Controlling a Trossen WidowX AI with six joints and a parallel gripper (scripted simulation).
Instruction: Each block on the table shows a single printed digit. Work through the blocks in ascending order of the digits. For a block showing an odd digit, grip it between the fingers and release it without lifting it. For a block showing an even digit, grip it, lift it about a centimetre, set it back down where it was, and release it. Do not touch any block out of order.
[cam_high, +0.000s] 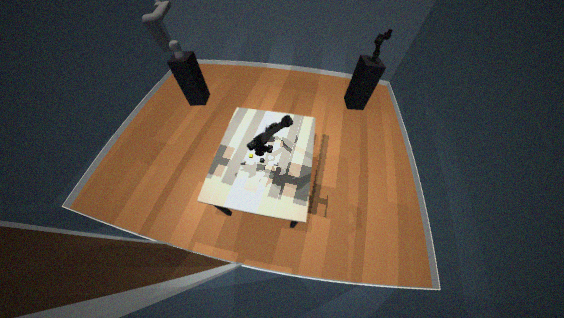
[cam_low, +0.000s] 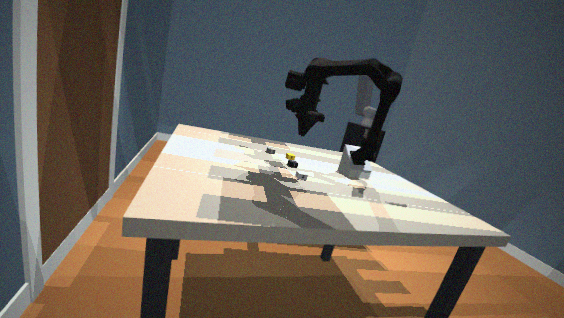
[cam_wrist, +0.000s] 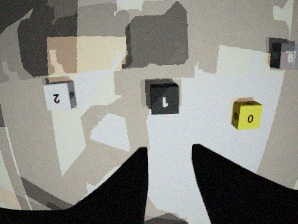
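My gripper tip is 120 mm above the black block and 10 mm to the left of it. The rest, counted from my gripper tip: grey block (170 mm to the right, 120 mm below, 30 mm ahead); yellow block (120 mm below, 110 mm to the right, 40 mm behind); pale block (120 mm to the left, 120 mm below, 30 mm ahead).
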